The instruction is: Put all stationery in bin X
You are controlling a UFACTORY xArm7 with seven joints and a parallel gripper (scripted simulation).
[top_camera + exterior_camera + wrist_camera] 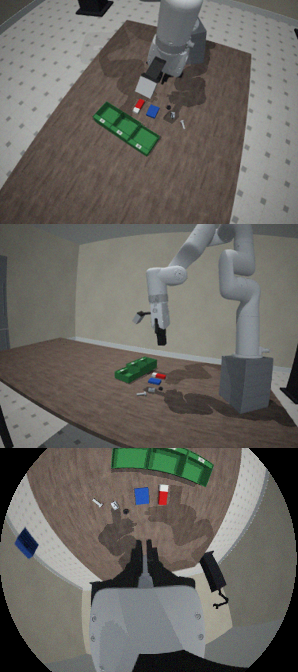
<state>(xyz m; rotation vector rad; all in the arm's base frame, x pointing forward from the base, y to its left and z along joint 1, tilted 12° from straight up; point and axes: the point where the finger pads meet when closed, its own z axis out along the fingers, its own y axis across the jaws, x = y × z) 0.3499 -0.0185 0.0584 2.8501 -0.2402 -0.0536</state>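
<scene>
My hand is 180 mm above the green three-compartment bin, 120 mm short of it and 100 mm to the left of it. Round my hand: white-grey piece: 190 mm below, 60 mm to the left, 20 mm ahead; then blue block: 200 mm below, 20 mm to the right, 20 mm ahead; then black round thing: 200 mm below, 40 mm to the left, 20 mm behind.
</scene>
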